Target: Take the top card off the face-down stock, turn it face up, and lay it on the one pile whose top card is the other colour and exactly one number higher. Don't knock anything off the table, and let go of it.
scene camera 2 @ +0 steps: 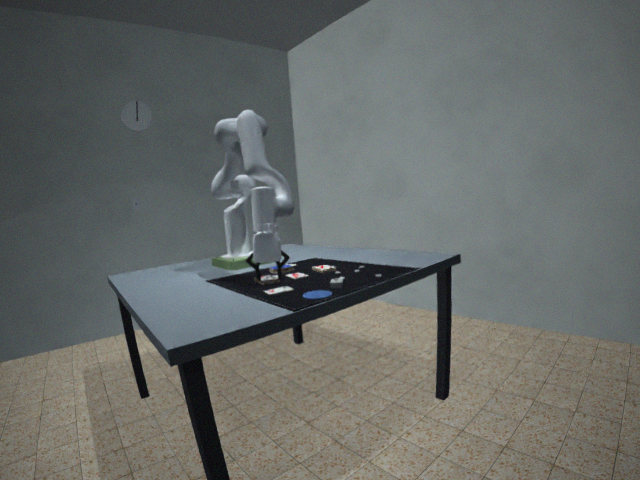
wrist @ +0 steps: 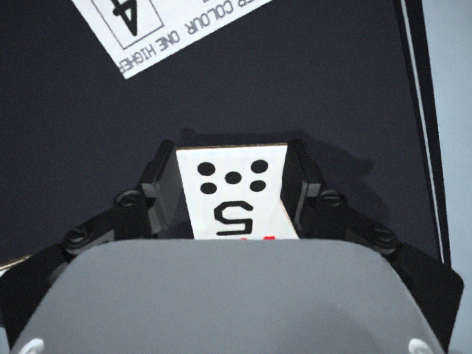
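My gripper (scene camera 2: 268,279) (wrist: 232,160) is shut on a white card (wrist: 233,192) by its two side edges. The card is face up, with five black dots and a black 5. It is low over a pile (scene camera 2: 267,282) with red marks; a corner of that pile (wrist: 291,233) shows beyond the held card in the wrist view. Whether the two touch cannot be told. The blue-backed stock (scene camera 2: 281,269) lies behind the gripper. Another face-up pile (scene camera 2: 324,268) and a card with red marks (scene camera 2: 297,275) lie to the right.
A printed example card (scene camera 2: 278,290) (wrist: 200,22) lies on the black mat (scene camera 2: 237,285) (wrist: 325,85). A blue disc (scene camera 2: 317,293), a small grey block (scene camera 2: 337,282) and several small pale pieces are on the right. The table edge (scene camera 2: 310,310) runs along the front.
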